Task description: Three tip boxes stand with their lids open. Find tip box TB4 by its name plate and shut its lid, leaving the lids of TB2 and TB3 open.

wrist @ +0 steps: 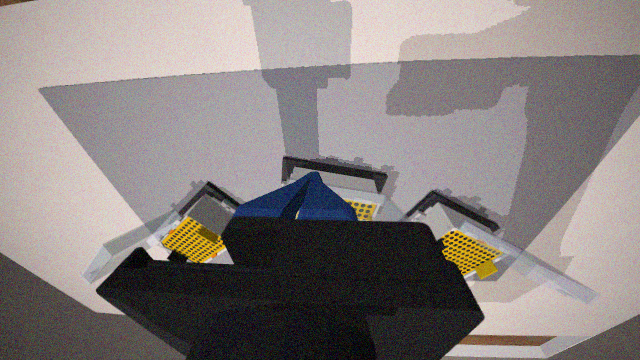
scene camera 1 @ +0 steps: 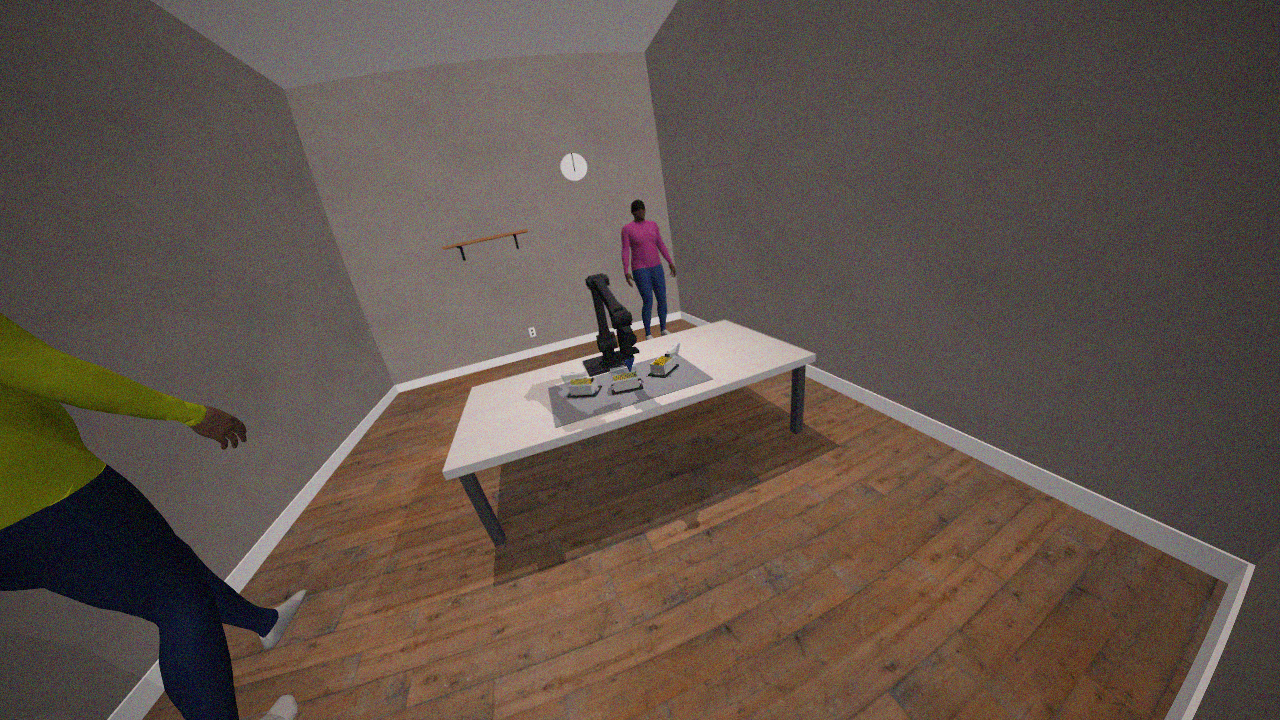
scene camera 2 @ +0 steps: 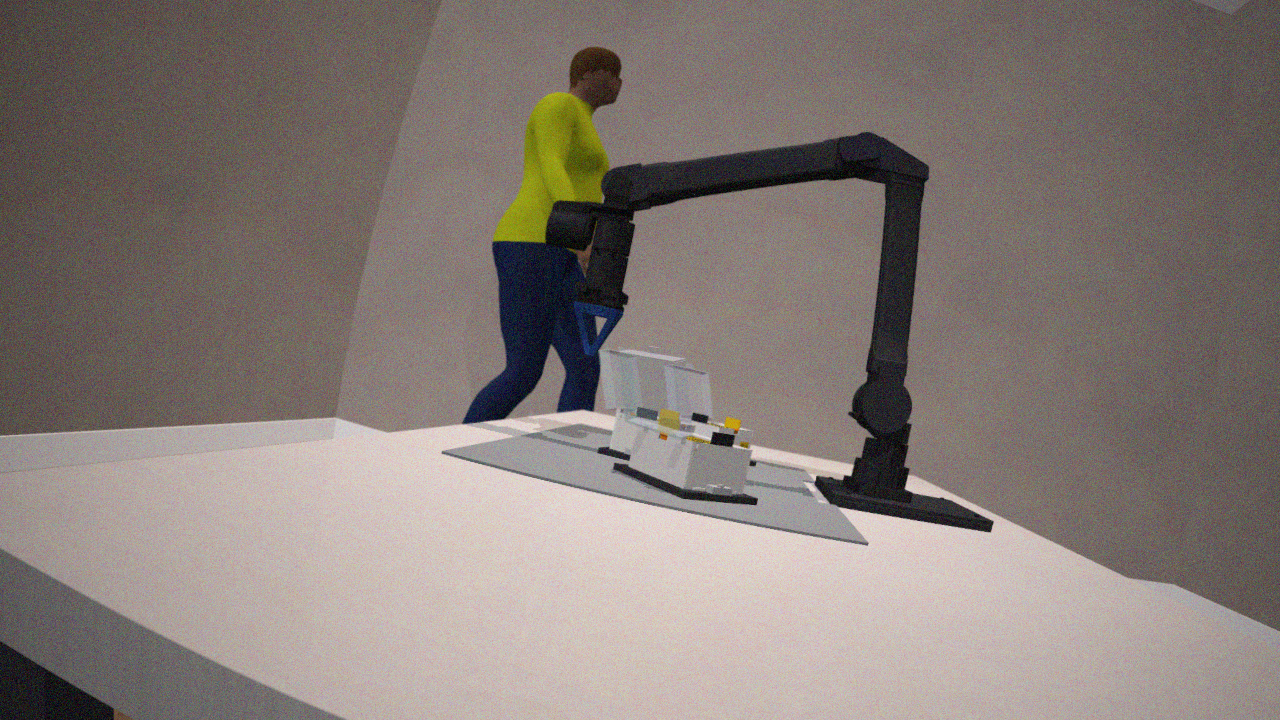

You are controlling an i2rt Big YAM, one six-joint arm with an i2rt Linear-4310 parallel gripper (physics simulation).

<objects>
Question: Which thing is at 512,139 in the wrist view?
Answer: A grey mat.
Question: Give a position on a grey mat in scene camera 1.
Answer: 565,410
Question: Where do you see a tip box TB3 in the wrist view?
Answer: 212,208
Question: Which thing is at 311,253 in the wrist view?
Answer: The gripper.
</objects>
